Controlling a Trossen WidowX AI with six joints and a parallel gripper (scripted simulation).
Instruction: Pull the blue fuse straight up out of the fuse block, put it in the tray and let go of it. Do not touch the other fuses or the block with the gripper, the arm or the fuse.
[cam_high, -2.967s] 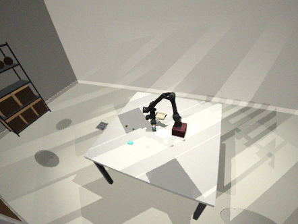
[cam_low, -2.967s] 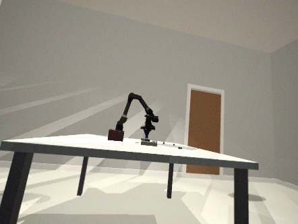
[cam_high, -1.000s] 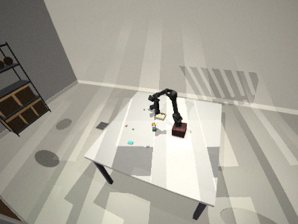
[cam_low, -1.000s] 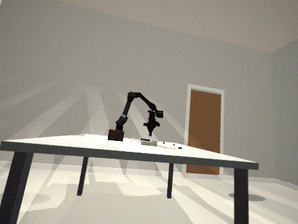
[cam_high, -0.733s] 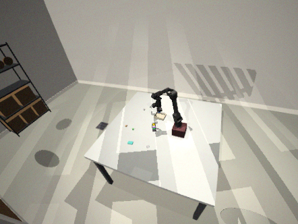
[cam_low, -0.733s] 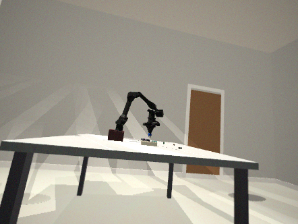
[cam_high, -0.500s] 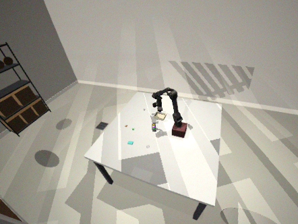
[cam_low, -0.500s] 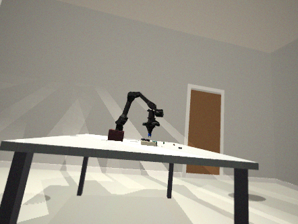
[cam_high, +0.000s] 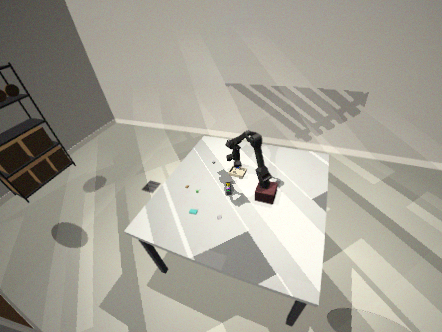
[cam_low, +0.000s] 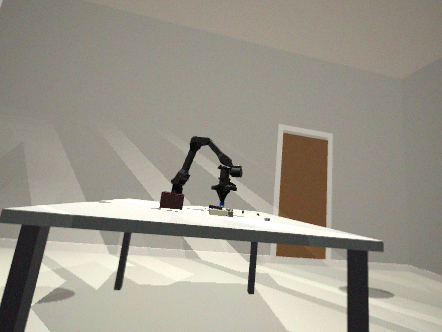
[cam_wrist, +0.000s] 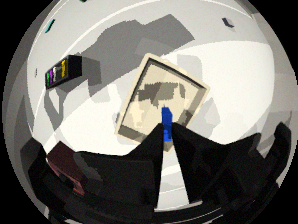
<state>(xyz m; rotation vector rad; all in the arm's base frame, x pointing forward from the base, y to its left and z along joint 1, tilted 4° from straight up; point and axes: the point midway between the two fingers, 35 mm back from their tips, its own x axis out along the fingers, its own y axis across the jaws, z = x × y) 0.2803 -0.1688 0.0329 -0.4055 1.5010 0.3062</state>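
My gripper tip is now 1 cm above the blue fuse. Round my gripper tip: tan tray: 7 cm below.
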